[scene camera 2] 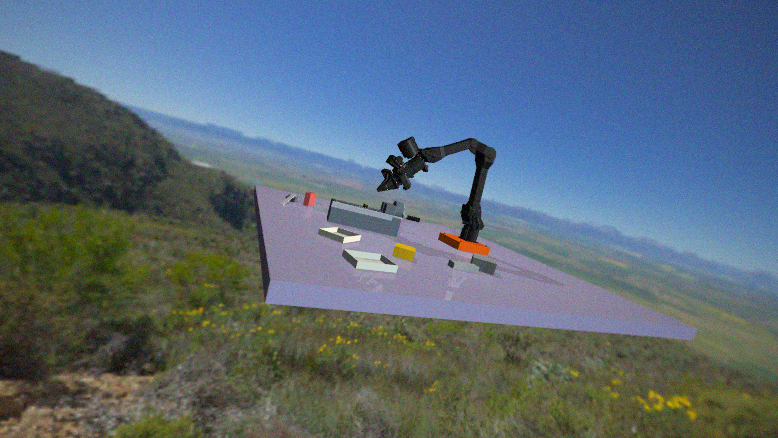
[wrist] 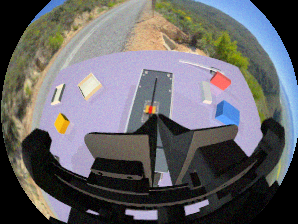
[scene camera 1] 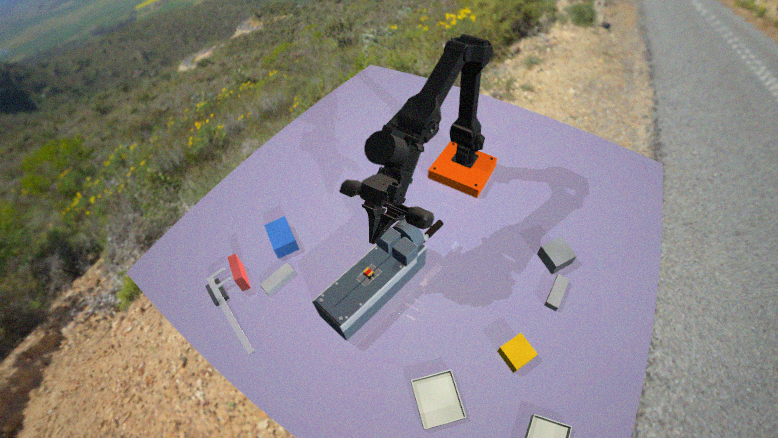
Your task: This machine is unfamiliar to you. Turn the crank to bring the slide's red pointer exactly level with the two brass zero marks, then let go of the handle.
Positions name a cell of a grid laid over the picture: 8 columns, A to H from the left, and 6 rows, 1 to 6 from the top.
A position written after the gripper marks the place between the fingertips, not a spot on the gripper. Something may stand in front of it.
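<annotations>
The gripper is seen in scene camera 2 (D3) and in scene camera 1 (D4), and the gripper is seen in the wrist view (E4) too.
</annotations>
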